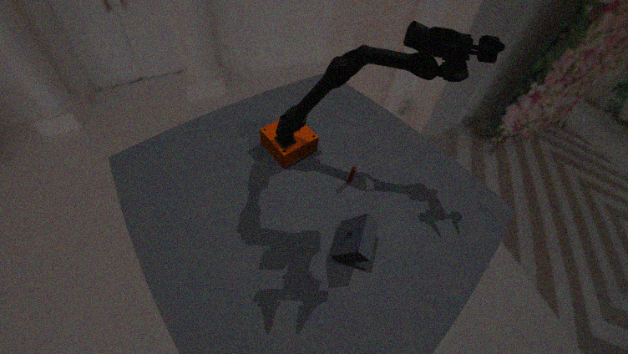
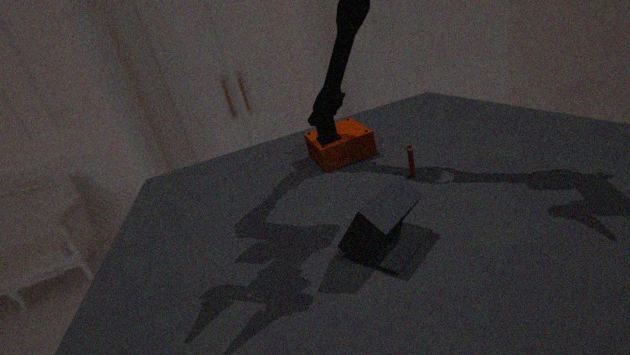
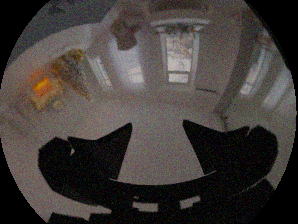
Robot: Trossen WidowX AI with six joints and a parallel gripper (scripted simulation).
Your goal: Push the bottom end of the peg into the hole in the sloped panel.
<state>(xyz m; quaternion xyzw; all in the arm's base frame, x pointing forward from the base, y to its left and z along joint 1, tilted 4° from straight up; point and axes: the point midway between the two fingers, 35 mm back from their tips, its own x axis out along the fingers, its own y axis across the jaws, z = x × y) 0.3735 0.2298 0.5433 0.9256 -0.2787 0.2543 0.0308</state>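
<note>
Right now the red peg is 56 cm below my gripper tip, 19 cm behind it and 6 cm to the right of it. Round my gripper tip: sloped panel (57 cm below, 23 cm to the right, 2 cm ahead).
</note>
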